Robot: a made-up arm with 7 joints.
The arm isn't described. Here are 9 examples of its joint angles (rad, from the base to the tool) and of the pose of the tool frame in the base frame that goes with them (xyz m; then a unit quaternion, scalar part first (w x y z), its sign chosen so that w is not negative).
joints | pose
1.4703 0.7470 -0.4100 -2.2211 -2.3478 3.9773 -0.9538 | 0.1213 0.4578 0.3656 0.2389 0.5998 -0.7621 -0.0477
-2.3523 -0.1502 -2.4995 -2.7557 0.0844 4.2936 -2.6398 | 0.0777 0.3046 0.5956 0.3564 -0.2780 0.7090 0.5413
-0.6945 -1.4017 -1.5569 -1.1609 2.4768 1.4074 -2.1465 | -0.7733 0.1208 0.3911 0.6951 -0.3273 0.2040 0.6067
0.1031 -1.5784 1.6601 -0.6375 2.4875 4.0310 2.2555 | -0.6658 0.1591 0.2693 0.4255 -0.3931 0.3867 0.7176
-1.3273 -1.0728 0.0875 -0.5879 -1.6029 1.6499 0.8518 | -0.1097 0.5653 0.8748 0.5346 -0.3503 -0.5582 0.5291
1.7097 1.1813 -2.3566 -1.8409 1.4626 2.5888 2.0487 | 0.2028 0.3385 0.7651 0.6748 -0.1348 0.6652 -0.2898
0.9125 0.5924 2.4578 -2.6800 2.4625 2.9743 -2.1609 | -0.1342 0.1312 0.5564 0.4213 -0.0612 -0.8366 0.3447
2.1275 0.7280 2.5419 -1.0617 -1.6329 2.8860 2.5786 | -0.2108 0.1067 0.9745 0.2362 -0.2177 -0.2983 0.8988
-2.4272 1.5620 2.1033 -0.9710 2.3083 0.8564 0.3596 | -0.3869 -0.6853 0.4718 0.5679 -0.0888 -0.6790 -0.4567
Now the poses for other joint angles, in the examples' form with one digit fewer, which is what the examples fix.
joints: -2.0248 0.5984 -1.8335 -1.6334 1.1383 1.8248 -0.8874
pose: -0.474 0.022 0.782 0.314 0.063 -0.945 0.073
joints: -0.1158 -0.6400 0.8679 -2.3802 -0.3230 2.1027 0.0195
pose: 0.047 0.321 0.679 0.330 0.851 0.366 0.183
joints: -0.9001 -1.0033 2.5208 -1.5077 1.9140 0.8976 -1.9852
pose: -0.268 0.678 0.255 0.701 0.058 -0.631 0.327
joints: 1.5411 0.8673 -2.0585 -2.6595 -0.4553 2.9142 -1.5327
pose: 0.340 0.144 0.573 0.436 0.611 0.595 -0.287
